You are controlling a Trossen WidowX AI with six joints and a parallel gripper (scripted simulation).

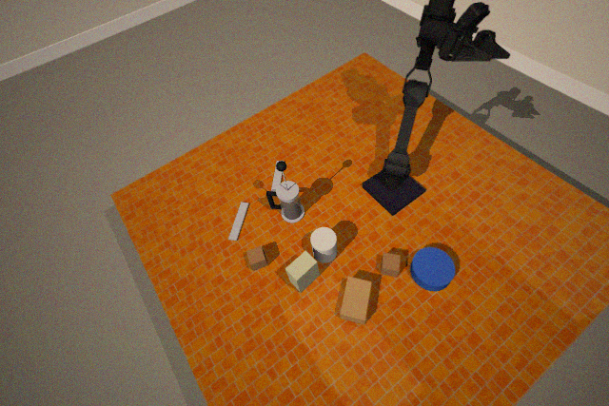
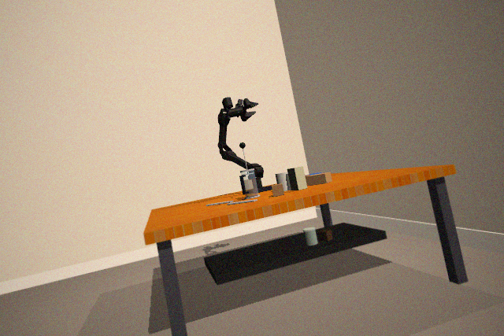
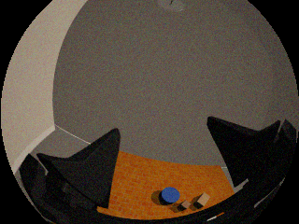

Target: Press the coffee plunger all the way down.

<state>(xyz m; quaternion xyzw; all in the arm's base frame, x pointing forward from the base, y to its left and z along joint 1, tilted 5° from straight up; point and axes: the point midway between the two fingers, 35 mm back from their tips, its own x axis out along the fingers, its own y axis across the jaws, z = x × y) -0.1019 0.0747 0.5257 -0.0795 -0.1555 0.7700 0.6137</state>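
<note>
Now: the coffee press 530 mm ahead of my gripper tip, 170 mm to the right of it and 400 mm below it. The rest, counted from my gripper tip: white cylinder: 480 mm ahead, 20 mm to the left, 490 mm below; tan flat box: 470 mm ahead, 210 mm to the left, 510 mm below; blue disc: 220 mm ahead, 220 mm to the left, 520 mm below.
</note>
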